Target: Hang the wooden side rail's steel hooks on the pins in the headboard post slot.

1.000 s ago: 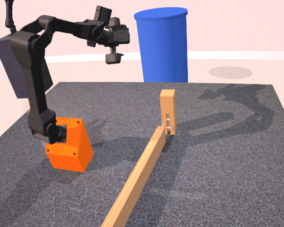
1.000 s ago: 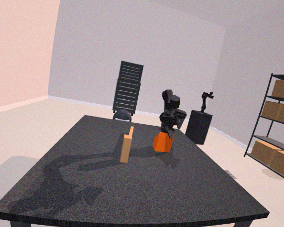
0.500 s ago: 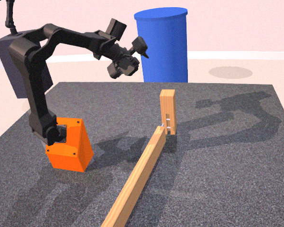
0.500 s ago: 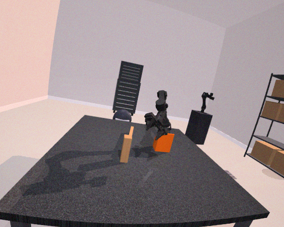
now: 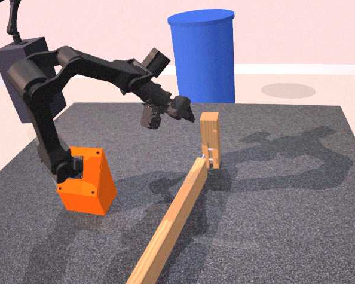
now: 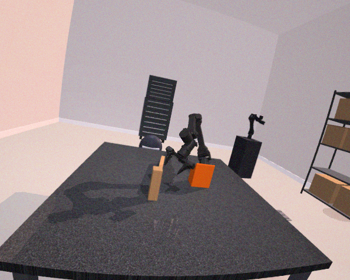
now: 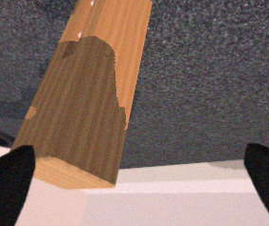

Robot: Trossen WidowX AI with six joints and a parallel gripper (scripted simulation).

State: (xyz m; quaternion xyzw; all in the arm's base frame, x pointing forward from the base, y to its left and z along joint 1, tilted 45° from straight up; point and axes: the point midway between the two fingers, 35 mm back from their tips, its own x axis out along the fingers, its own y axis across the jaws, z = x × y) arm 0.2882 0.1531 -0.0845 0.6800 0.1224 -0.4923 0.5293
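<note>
Right now my gripper tip is 9 cm above the wooden headboard post and 7 cm short of it.
</note>
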